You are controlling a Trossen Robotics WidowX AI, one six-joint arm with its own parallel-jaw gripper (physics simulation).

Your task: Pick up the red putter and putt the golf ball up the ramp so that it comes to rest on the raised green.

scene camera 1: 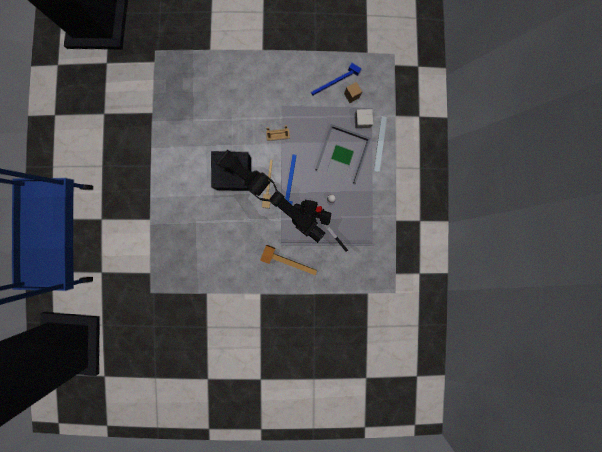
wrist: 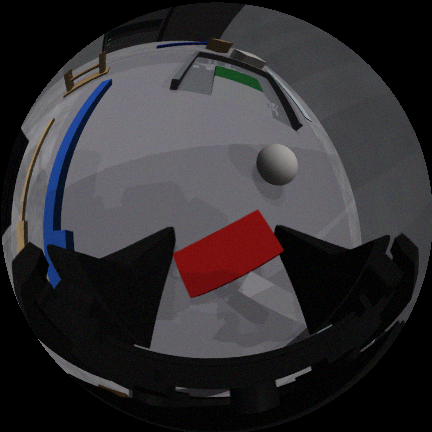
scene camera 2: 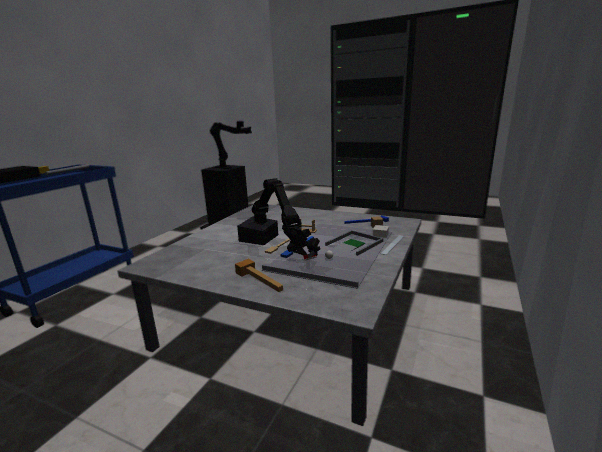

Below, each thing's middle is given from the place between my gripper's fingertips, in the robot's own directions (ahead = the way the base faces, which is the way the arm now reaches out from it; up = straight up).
I see the red putter (wrist: 234, 250) 50 mm ahead of my hand, 100 mm to the right of it and 60 mm above it. Round my hand: wooden stick (wrist: 21, 227) 260 mm behind, 110 mm to the left, 20 mm below; then blue bar (wrist: 52, 234) 150 mm behind, 120 mm to the left, 20 mm below.
